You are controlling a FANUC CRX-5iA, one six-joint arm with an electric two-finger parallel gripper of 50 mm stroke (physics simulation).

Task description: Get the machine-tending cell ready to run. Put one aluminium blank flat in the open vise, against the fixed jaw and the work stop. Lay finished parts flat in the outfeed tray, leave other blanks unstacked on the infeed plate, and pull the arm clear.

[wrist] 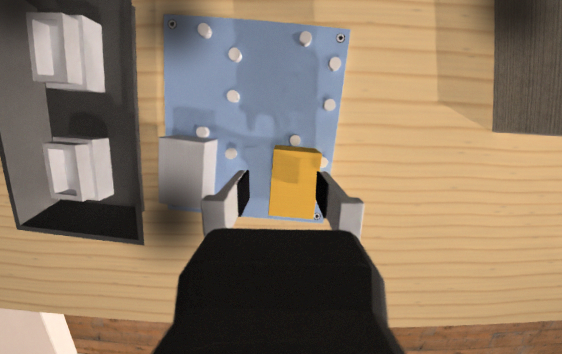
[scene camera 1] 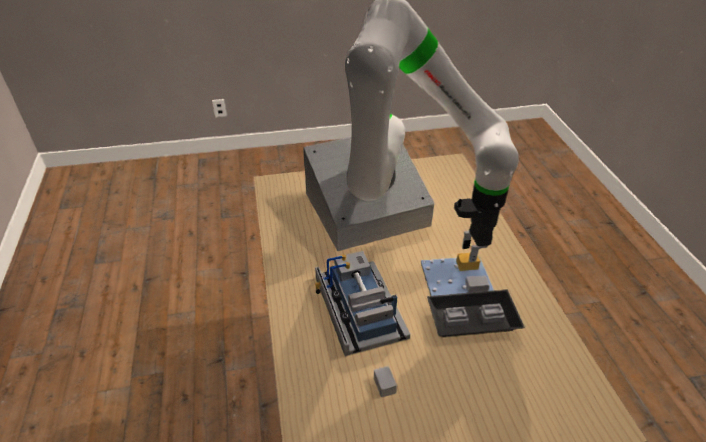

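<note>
My gripper is open and empty above the yellow block; in the wrist view one finger overlaps the block's right edge and the other stands left of it. A grey blank lies on the blue infeed plate, on the tray side. Another grey block lies on the wooden table in front of the vise. The vise shows a narrow gap between its jaws, with no blank visible there. Two pocketed finished parts lie apart in the dark outfeed tray.
Light pegs stick up from the infeed plate. The tray stands close beside the plate. Blue hoses rise at the vise's rear left, and a dark bracket stands by its jaws. The grey robot pedestal is behind.
</note>
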